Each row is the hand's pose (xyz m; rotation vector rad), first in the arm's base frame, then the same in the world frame.
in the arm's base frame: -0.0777 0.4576 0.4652 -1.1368 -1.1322 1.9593
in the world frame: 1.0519 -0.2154 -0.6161 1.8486 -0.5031 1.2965
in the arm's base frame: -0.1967 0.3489 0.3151 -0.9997 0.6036 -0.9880
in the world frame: 0.9881 -0.4110 -0.5376 -0.9732 2.0260 1.5078
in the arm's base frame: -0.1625 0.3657 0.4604 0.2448 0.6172 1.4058
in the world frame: 1.0653 -0.3368 -0.6430 -2.0187 -1.4239 -0.9436
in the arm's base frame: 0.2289 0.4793 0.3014 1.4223 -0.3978 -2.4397
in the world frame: 0.7582 -0.0319 -0.5792 -1.4484 1.3425 -1.8479
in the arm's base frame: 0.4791 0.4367 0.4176 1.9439 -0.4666 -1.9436
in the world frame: 0.6518 0.1450 -0.7671 -0.9041 1.4468 -2.2809
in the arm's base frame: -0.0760 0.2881 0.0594 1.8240 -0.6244 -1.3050
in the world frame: 0.7220 -0.4365 -0.4274 -0.1783 1.7279 -2.0573
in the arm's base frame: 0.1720 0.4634 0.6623 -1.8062 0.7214 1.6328
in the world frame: 1.0176 0.0153 -0.8326 -1.1177 0.1099 -2.7294
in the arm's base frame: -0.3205 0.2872 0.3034 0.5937 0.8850 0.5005
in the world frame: 1.0351 -0.5413 -0.5288 -1.1791 -2.2263 -0.4401
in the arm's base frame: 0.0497 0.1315 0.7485 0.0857 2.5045 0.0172
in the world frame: 1.0123 -0.2676 -1.0617 0.2767 -1.1688 -0.7777
